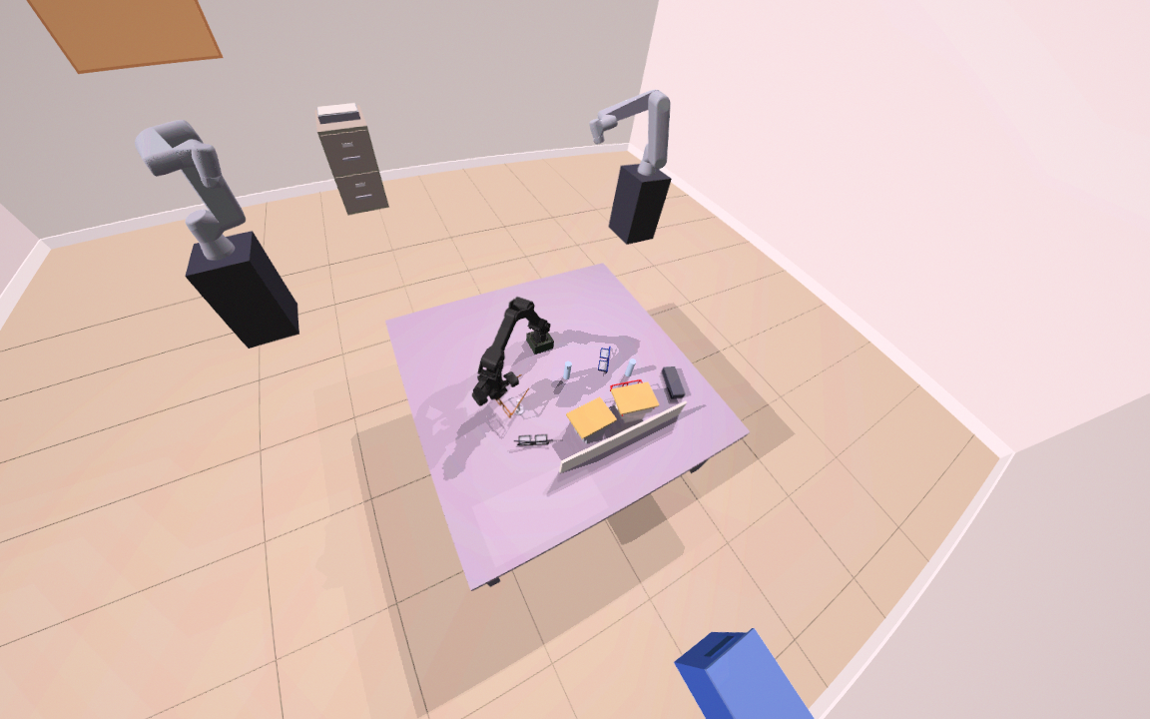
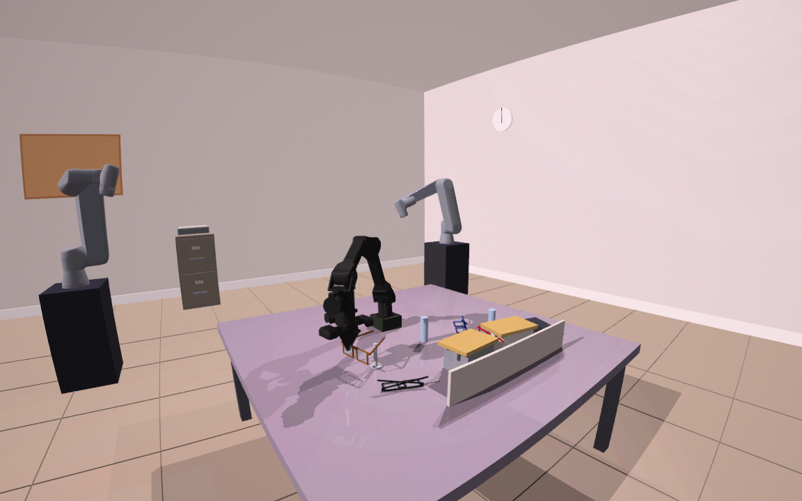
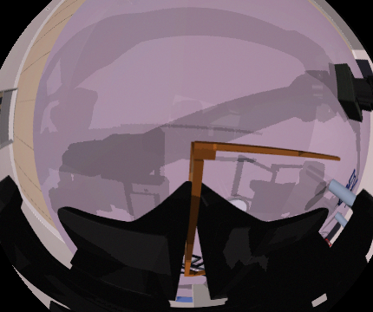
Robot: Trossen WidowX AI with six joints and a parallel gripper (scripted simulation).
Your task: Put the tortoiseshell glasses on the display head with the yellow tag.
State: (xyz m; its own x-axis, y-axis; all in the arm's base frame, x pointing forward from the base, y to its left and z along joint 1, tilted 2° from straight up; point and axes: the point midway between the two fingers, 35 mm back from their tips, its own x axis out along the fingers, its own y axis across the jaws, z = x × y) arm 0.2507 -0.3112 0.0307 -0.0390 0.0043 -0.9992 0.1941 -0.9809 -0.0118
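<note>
Now: the post 7 cm to the left of my gripper tip, 6 cm ahead of it and 3 cm below it. The rest, counted from my gripper tip: white board (40 cm to the left, 37 cm ahead); black case (78 cm to the left, 23 cm ahead, 4 cm below).
</note>
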